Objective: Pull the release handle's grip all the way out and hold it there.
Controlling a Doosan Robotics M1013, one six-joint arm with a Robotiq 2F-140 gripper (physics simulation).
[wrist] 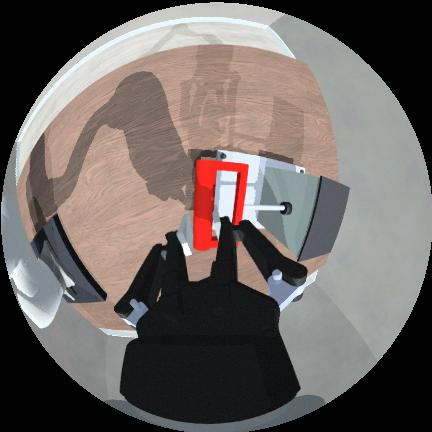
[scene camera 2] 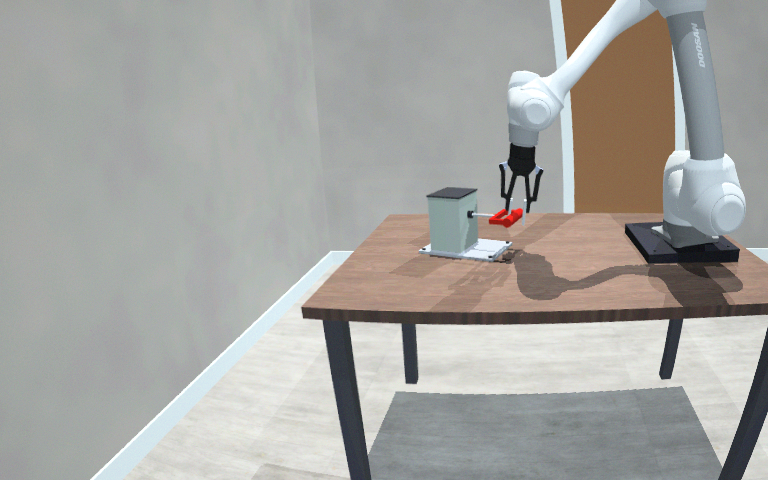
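Note:
The release handle's red grip [scene camera 2: 513, 217] [wrist: 203, 205] is a frame with a thick round outer bar. A thin light rod [scene camera 2: 483, 215] [wrist: 266, 207] joins it to the pale green housing [scene camera 2: 447, 223] [wrist: 292, 200], and a length of the rod shows between the two. My gripper [scene camera 2: 517, 212] [wrist: 202, 217] points down from above and is shut on the red grip's thick bar, with one finger on the outer side and one inside the frame. The inner fingertip is partly hidden behind the grip in the scene view.
The housing has a dark top and stands on a white base plate [scene camera 2: 491, 247] [wrist: 255, 172] on the wooden table [scene camera 2: 396, 288] [wrist: 150, 165]. The arm's black base plate [scene camera 2: 637, 243] is at the right of the table. A wall is behind the housing.

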